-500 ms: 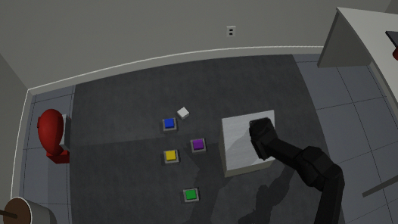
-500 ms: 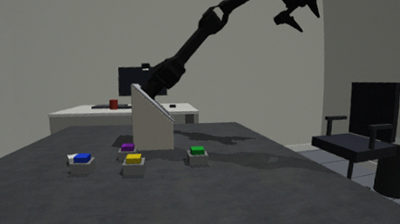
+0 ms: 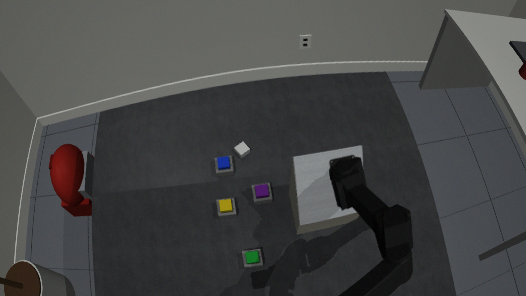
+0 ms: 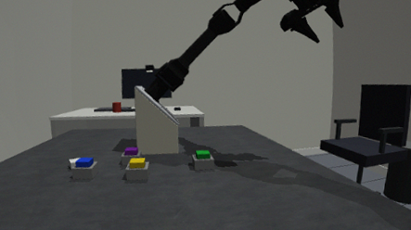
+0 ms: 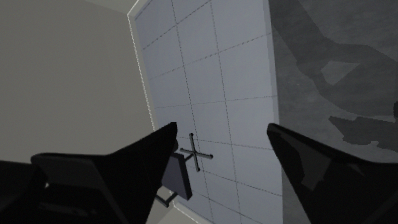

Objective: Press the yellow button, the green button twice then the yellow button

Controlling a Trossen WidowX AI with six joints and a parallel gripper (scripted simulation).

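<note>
Now: gripper tip 480 mm to the left of the yellow button, 310 mm above it and 40 mm past it. From my gripper tip the other things lie so: blue button: 610 mm to the right, 310 mm below, 50 mm behind; green button: 320 mm to the right, 310 mm below, 80 mm behind; purple button: 500 mm to the right, 310 mm below, 140 mm behind.
</note>
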